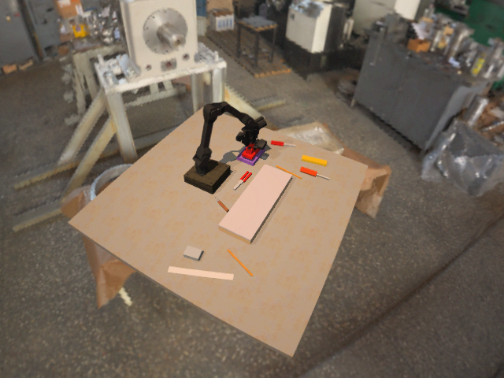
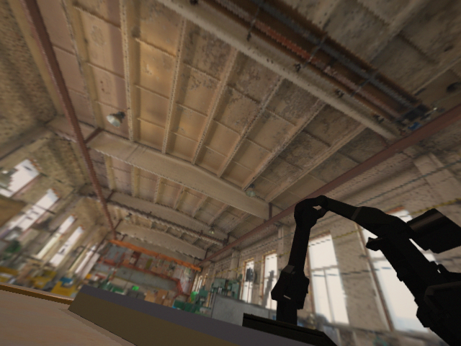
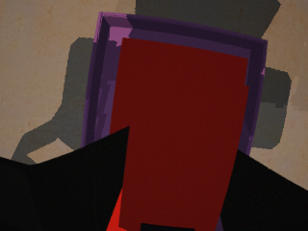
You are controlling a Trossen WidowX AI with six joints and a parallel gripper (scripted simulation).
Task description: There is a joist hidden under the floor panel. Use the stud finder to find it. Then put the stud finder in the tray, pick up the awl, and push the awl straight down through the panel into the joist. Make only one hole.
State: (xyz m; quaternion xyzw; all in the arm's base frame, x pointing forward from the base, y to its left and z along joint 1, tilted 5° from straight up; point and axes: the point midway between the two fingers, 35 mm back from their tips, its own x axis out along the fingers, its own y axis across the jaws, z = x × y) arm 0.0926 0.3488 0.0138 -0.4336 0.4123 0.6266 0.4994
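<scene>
The purple tray is 1 cm to the right of my gripper tip and 3 cm below it. The rest, counted from my gripper tip: indicator window: 1 cm ahead, 4 cm to the right, 3 cm above; then stud finder: 2 cm to the right, 2 cm above; then yellow block: 34 cm ahead, 20 cm to the left, 4 cm below.
</scene>
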